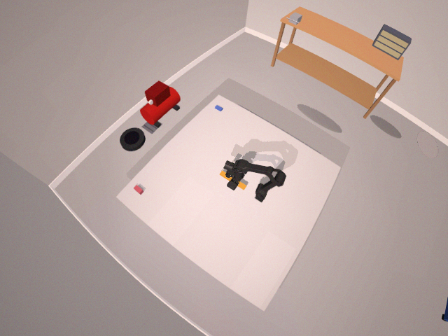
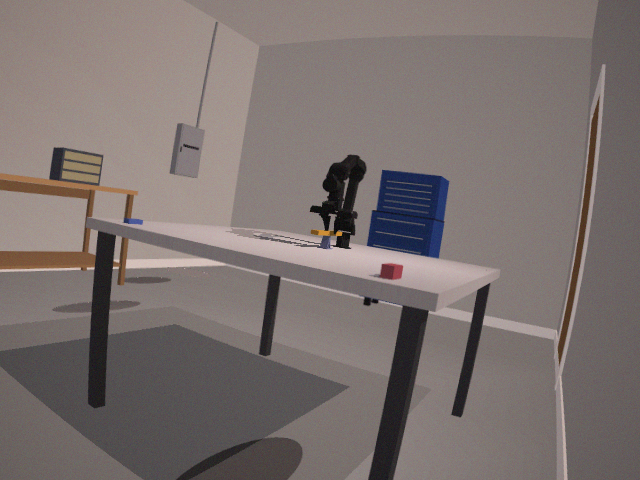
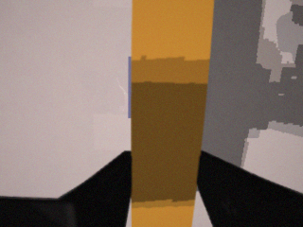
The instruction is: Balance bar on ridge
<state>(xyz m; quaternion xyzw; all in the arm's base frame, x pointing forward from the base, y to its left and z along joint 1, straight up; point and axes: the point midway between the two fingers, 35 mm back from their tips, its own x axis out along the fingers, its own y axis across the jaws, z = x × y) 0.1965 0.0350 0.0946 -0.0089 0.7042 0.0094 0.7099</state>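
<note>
Right now my gripper tip is 30 mm short of the orange bar. Round my gripper tip: red block (540 mm ahead, 460 mm to the left, 40 mm below); blue block (540 mm to the right, 540 mm ahead, 50 mm below).
</note>
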